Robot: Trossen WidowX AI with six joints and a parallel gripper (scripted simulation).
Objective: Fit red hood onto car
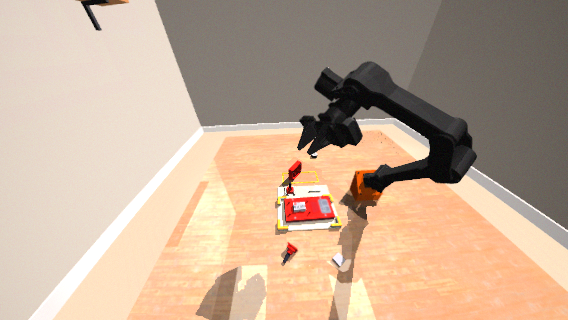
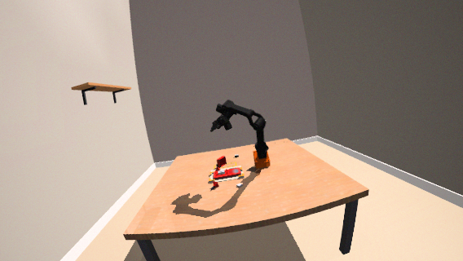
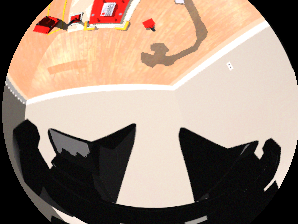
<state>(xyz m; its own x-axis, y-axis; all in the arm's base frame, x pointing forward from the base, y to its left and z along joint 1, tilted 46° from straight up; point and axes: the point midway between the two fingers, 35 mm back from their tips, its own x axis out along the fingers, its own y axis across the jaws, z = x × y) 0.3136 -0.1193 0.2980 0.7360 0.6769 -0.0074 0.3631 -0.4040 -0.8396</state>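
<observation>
My gripper tip is now 10 mm past the red hood, 300 mm to the left of it and 330 mm above it. Round my gripper tip: cream jig: 40 mm behind, 90 mm to the right, 350 mm below; white block: 120 mm behind, 130 mm to the left, 360 mm below.
</observation>
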